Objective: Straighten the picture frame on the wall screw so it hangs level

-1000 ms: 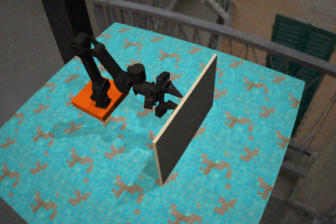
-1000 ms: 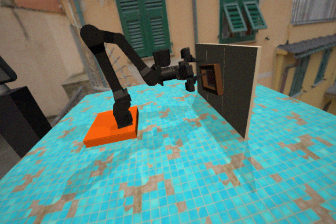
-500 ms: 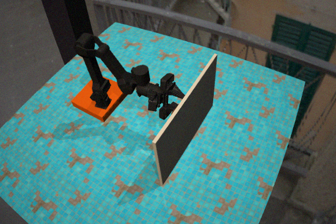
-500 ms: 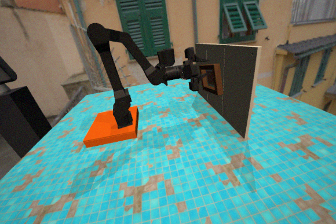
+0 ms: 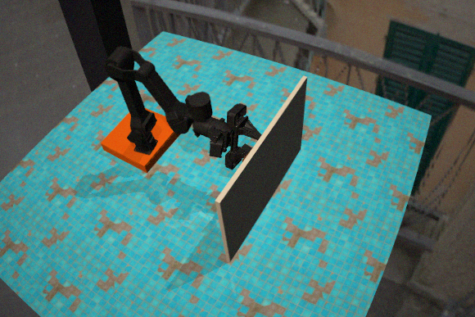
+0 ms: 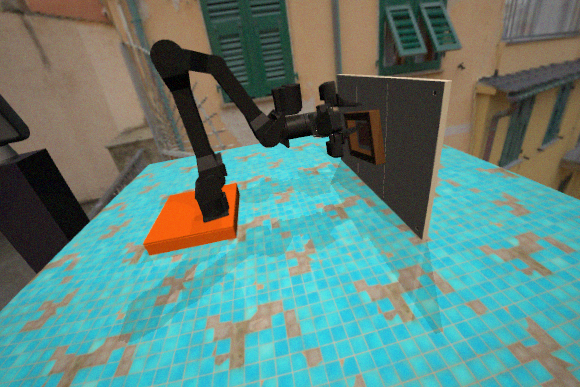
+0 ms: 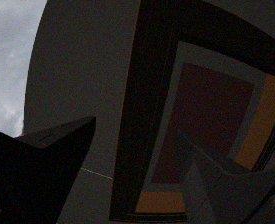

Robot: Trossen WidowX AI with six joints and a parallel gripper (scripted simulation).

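Now: gripper tip 10 mm to the left of the brown picture frame and 50 mm above it. Also, from my gripper tip: wall panel 10 mm ahead, 20 mm to the right, 60 mm below.
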